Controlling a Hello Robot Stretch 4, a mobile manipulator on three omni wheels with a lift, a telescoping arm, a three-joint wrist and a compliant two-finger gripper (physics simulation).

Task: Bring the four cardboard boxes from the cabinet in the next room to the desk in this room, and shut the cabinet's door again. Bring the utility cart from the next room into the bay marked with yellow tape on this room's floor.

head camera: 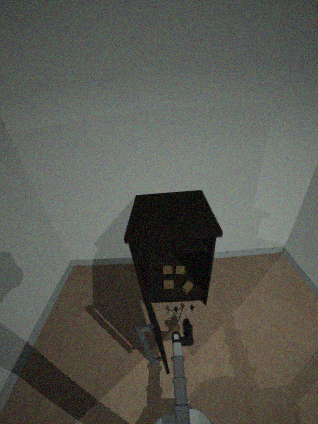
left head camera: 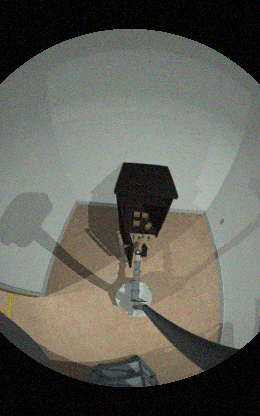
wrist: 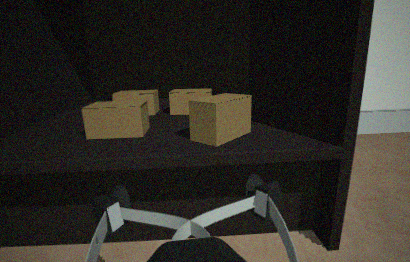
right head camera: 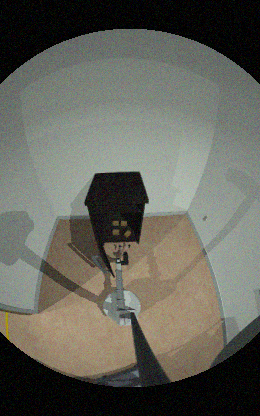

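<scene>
The black cabinet [head camera: 170, 215] [left head camera: 146, 181] [right head camera: 117, 187] [wrist: 353, 100] stands against the far wall. Its door [head camera: 158, 340] is swung open on the left. Four cardboard boxes stand apart on its shelf: front left [wrist: 114, 122] [head camera: 168, 284], front right and turned askew [wrist: 220, 120] [head camera: 187, 286], back left [wrist: 151, 102] [head camera: 167, 270], back right [wrist: 179, 102] [head camera: 180, 270]. My gripper [wrist: 188, 194] is open and empty, in front of the cabinet, its fingertips below the shelf's front edge in the wrist view. The desk does not show.
What looks like the utility cart [left head camera: 136, 358] is partly visible at the left head view's bottom edge. Yellow tape [left head camera: 10, 305] [right head camera: 7, 325] shows at the lower left. Walls enclose the cabinet's corner. The open door's handle [head camera: 145, 340] stands left of my arm.
</scene>
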